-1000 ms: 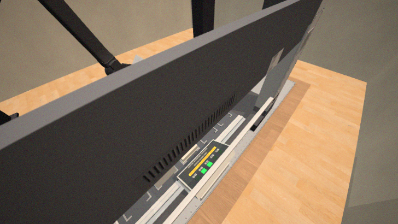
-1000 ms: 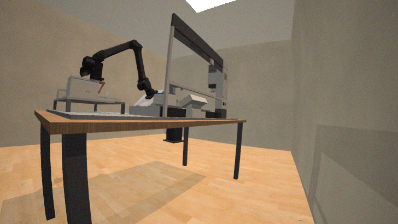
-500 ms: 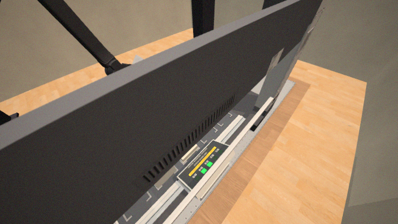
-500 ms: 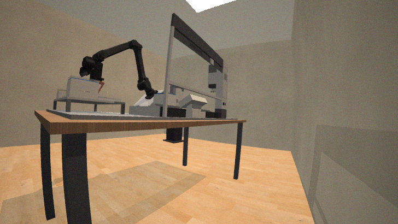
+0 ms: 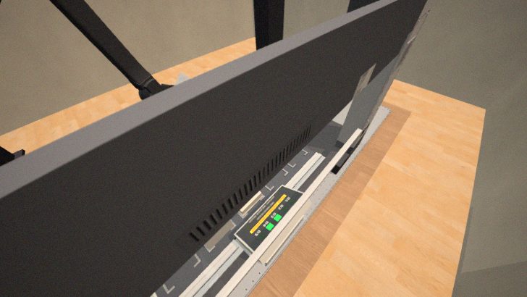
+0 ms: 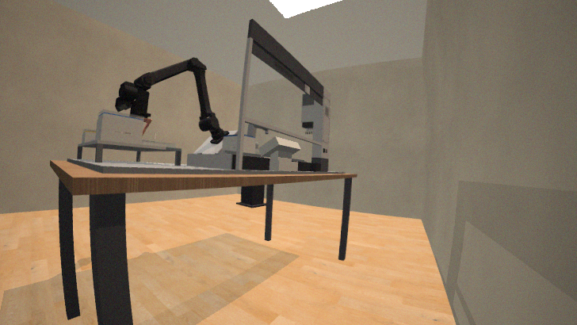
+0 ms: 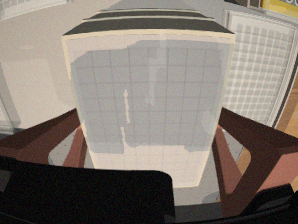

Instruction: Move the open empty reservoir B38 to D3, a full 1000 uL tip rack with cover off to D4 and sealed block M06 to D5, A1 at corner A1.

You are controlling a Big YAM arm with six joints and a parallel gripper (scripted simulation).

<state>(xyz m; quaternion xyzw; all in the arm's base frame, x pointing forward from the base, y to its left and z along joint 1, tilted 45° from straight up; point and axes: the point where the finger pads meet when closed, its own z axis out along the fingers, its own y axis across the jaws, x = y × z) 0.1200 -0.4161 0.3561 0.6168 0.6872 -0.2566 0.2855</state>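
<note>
The shelf lies 60 mm ahead of my hand, 60 mm to the right of it and 70 mm below it. The rest, counted from my hand: pale sealed deep-well block (10 mm below); shelf label (50 mm ahead, 100 mm to the left, 130 mm below); rg label (140 mm ahead, 460 mm to the left, 120 mm below).
</note>
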